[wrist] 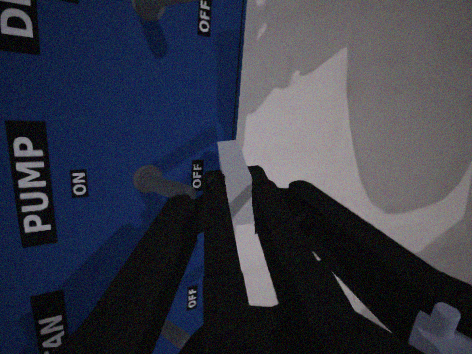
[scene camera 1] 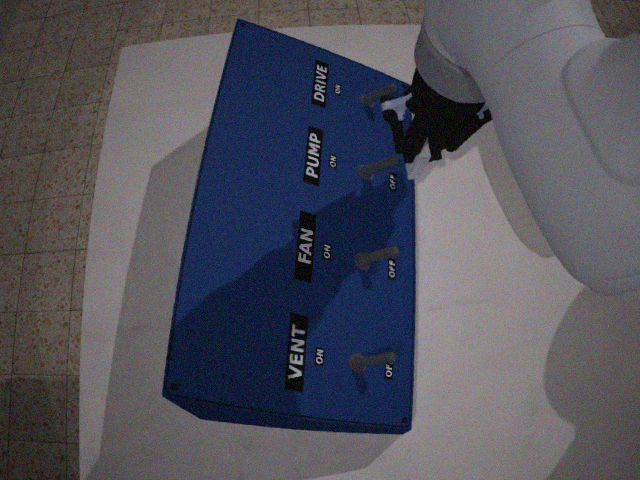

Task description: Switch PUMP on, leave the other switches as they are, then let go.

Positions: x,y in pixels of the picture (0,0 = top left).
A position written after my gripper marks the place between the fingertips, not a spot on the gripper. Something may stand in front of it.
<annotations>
My gripper shows in the wrist view (pixel 228 158) and in scene camera 1 (pixel 411 168).
</annotations>
